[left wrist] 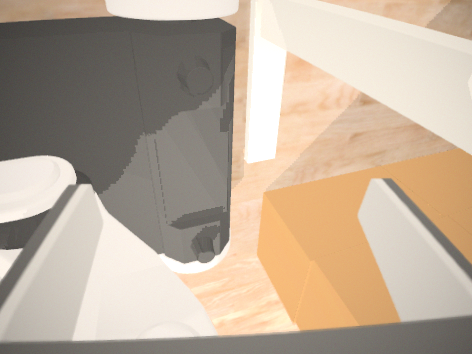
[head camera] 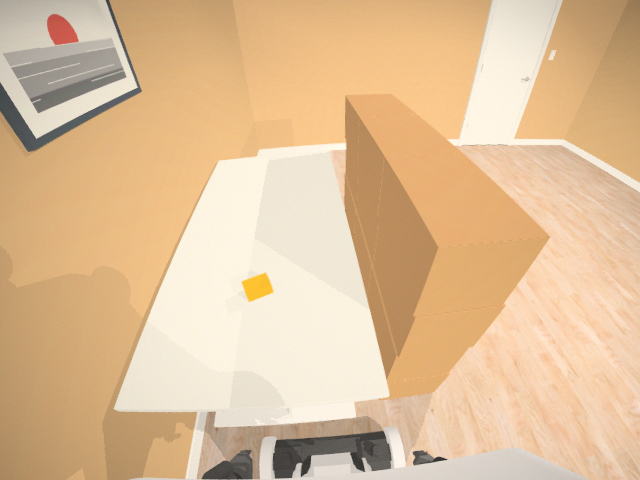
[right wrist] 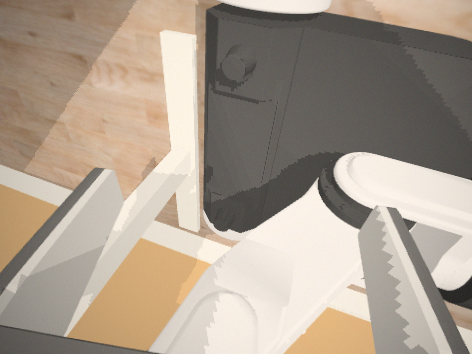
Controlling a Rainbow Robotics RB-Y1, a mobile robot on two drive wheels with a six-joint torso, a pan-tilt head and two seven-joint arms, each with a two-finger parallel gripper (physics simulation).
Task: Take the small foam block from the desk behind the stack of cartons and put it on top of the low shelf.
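Places are measured from the robot's base along level axes (x right, y ahead, z up), in millimetres.
Pixels of known places: left gripper, between the fingertips: (left wrist: 235, 200) (head camera: 247, 472); right gripper, between the fingertips: (right wrist: 240, 202).
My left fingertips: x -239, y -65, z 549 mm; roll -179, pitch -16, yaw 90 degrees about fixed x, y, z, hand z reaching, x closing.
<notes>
Behind a point stands the place of what it marks.
The small foam block (head camera: 257, 287) {z 766, x -204, y 435 mm}, yellow-orange, lies on the white desk (head camera: 310, 356) {z 721, x -37, y 203 mm}, left of the stack of cartons (head camera: 475, 217) {z 1081, x 392, y 339 mm} (left wrist: 325, 220) {z 166, x 262, y 354 mm}. The cartons stand along the desk's right side and rise well above its top. My left gripper (left wrist: 235, 200) {z 549, x -239, y -65 mm} is open, with its two fingers wide apart and no object between them. My right gripper (right wrist: 240, 202) {z 543, x 243, y -105 mm} is also open and empty. Both are low and close to my base, short of the desk's near edge and away from the block. The low shelf does not show in these views.
The desk's white leg frame (left wrist: 264, 105) (right wrist: 181, 100) stands close to my dark base (left wrist: 100, 90) {z 169, x -149, y -127 mm} (right wrist: 350, 100) {z 170, x 136, y -171 mm}. A wall with a framed picture (head camera: 77, 72) {z 1432, x -617, y 672 mm} runs along the desk's left side. Wooden floor (head camera: 558, 310) {z 1, x 1597, y 604 mm} lies right of the cartons, and a white door (head camera: 509, 67) {z 1045, x 2574, y 3273 mm} is at the back.
</notes>
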